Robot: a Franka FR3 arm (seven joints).
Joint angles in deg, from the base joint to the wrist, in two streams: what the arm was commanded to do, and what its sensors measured. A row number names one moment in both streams.
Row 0, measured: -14.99 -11.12 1.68 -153.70 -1.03 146.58 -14.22
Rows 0 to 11, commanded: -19.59 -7.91 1.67 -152.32 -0.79 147.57 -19.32; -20.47 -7.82 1.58 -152.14 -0.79 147.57 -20.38; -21.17 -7.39 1.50 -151.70 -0.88 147.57 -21.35; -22.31 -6.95 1.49 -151.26 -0.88 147.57 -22.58; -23.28 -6.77 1.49 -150.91 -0.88 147.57 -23.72; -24.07 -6.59 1.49 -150.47 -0.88 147.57 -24.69; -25.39 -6.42 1.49 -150.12 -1.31 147.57 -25.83; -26.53 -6.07 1.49 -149.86 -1.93 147.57 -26.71; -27.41 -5.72 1.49 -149.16 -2.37 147.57 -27.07; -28.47 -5.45 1.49 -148.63 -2.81 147.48 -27.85; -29.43 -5.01 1.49 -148.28 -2.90 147.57 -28.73; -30.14 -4.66 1.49 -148.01 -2.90 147.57 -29.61
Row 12, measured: -27.03 -7.66 1.19 -149.70 -1.97 146.71 -26.88
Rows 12 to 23, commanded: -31.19 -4.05 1.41 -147.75 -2.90 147.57 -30.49; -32.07 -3.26 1.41 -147.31 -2.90 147.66 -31.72; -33.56 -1.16 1.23 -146.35 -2.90 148.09 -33.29; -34.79 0.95 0.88 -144.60 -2.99 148.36 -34.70; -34.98 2.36 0.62 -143.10 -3.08 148.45 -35.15; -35.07 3.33 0.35 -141.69 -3.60 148.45 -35.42; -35.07 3.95 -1.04 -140.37 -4.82 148.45 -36.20; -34.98 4.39 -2.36 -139.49 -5.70 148.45 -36.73; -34.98 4.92 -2.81 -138.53 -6.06 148.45 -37.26; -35.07 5.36 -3.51 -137.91 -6.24 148.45 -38.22; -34.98 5.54 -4.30 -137.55 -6.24 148.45 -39.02; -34.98 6.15 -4.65 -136.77 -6.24 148.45 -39.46
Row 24, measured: -34.10 1.85 -3.28 -139.61 -5.11 147.54 -37.21
